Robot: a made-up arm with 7 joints.
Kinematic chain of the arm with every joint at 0, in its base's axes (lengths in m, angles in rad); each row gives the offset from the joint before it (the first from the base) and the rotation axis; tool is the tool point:
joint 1: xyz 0 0 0.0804 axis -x
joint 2: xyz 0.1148 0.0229 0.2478 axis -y
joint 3: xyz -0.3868 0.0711 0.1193 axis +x
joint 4: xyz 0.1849 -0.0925 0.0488 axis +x
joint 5: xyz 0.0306 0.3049 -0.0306 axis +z
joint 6: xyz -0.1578 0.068 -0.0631 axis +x
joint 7: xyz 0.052 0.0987 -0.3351 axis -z
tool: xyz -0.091 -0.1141 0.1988
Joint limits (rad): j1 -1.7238..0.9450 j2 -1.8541..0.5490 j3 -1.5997..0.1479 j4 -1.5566..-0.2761 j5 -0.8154..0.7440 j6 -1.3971..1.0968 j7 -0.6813..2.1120
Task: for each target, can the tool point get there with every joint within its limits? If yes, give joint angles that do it. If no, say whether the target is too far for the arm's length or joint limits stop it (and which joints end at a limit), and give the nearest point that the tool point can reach.
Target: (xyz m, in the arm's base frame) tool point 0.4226 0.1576 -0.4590
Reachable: no: joint limits stop it (at a limit: joint 1, joint 2, joint 3, joint 5) | nearest point 0.2695 0.1591 -0.3077 | short by 0.215 m
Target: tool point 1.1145 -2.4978 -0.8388
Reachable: no: too far | nearest point 0.3858 -0.8552 -0.2343 | short by 1.896 m
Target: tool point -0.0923 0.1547 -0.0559
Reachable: yes | joints -0.6122 -0.1040 -1.0022 -0.4192 -0.5628 0.3789 1.8632
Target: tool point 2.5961 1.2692 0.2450
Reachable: no: too far | nearest point 0.7533 0.3304 0.4355 | short by 2.077 m
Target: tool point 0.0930 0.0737 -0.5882
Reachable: no: joint limits stop it (at a limit: joint 1, joint 2, joint 4) | nearest point 0.0575 0.0157 -0.4626 | short by 0.143 m
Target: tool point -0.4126 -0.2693 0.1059
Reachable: yes | joints -0.9772 -1.0626 -0.0329 -1.4592 -0.6384 0.3888 0.8992
